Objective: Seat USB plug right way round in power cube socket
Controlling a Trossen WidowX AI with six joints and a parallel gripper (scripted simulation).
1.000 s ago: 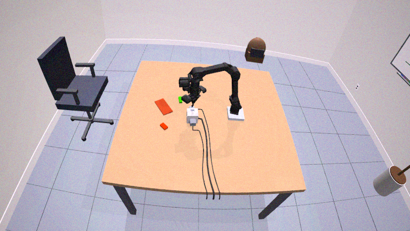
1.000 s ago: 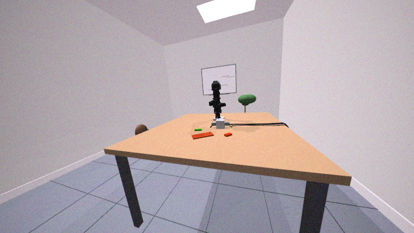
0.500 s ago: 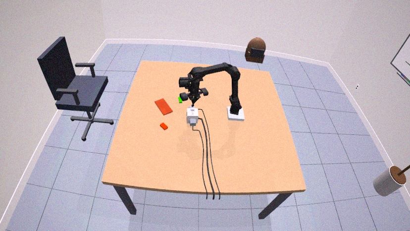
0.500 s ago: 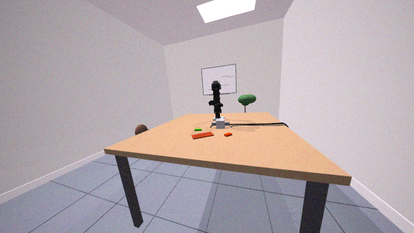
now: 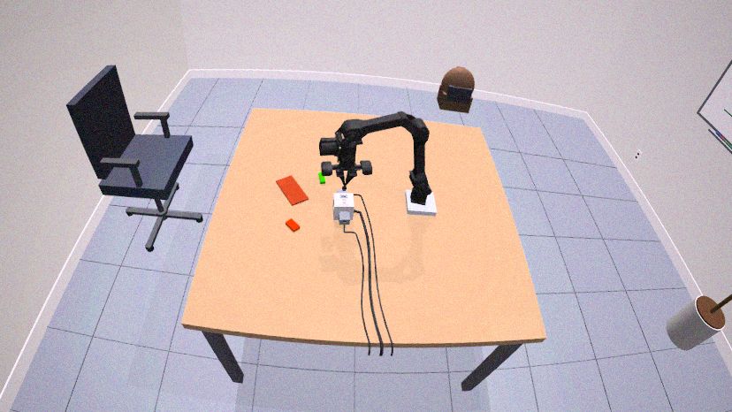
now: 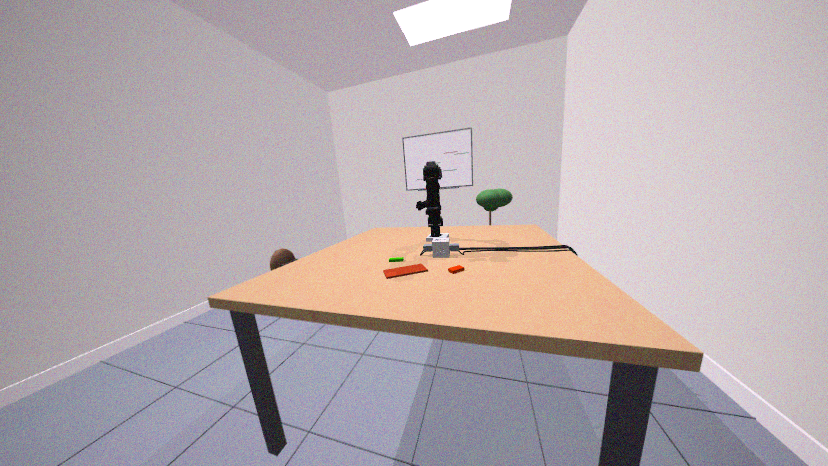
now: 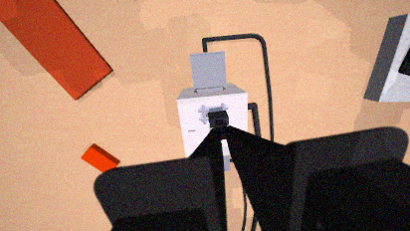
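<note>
My gripper tip is 20 mm above the black USB plug. From my gripper tip the other things lie so: green block: 130 mm ahead, 150 mm to the right, 130 mm below; small orange block: 170 mm ahead, 150 mm to the left, 130 mm below; long orange slab: 230 mm ahead, 40 mm to the right, 130 mm below.
</note>
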